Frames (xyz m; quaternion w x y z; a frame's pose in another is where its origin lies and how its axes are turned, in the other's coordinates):
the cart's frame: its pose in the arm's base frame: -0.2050 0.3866 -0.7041 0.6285 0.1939 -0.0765 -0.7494
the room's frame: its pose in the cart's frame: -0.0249 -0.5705 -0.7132 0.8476 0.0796 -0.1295 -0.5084
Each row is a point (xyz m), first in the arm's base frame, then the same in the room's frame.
Working: the arm's base frame: its pose in the room's frame: -0.6689 1.0633 1.1910 0.1264 -0.1562 0.1073 0.9737

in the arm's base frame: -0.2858 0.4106 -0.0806
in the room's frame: -0.4986 0.5945 1.2804
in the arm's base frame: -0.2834 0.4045 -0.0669
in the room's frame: -0.5029 0.6042 1.2913
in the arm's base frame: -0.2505 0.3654 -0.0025
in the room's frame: -0.5401 0.6641 1.3336
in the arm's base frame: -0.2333 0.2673 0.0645
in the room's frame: -0.5470 0.7771 1.3734
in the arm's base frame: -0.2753 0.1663 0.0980
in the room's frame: -0.4894 0.8720 1.4013
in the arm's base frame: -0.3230 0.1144 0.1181
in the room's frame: -0.4366 0.9159 1.4270
